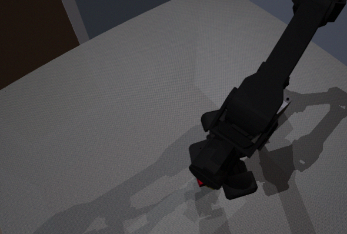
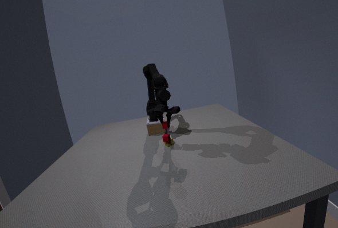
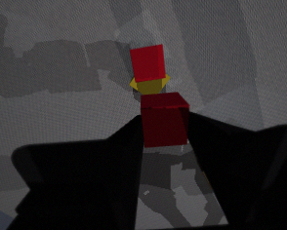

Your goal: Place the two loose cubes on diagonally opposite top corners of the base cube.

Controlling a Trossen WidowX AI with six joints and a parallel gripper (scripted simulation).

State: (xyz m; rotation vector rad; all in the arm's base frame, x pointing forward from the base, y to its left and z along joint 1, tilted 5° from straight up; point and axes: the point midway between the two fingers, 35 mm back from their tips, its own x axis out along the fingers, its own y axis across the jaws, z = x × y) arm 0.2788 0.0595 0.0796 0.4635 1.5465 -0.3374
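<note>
The yellow base cube lies 100 mm below my gripper tip and 20 mm ahead of it.
</note>
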